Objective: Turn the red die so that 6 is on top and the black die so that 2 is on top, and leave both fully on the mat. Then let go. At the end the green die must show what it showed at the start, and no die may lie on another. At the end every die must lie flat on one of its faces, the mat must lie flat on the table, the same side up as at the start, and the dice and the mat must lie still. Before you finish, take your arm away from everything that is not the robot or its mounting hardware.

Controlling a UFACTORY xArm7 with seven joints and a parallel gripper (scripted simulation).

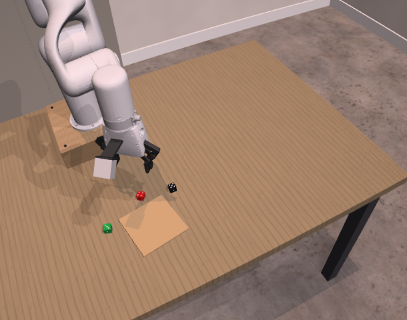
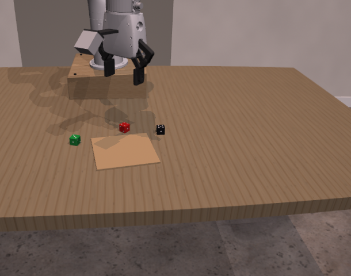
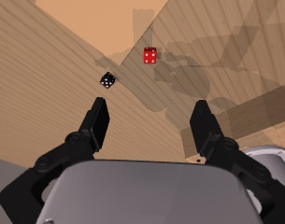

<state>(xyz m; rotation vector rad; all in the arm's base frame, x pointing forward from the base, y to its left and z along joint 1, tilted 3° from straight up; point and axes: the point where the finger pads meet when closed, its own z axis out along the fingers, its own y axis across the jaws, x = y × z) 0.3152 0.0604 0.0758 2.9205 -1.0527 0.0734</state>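
My gripper is now 140 mm above the red die. Round my hand: tan mat 150 mm below, 100 mm ahead; green die 140 mm below, 120 mm to the right, 60 mm ahead; black die 140 mm below, 90 mm to the left, 10 mm ahead.
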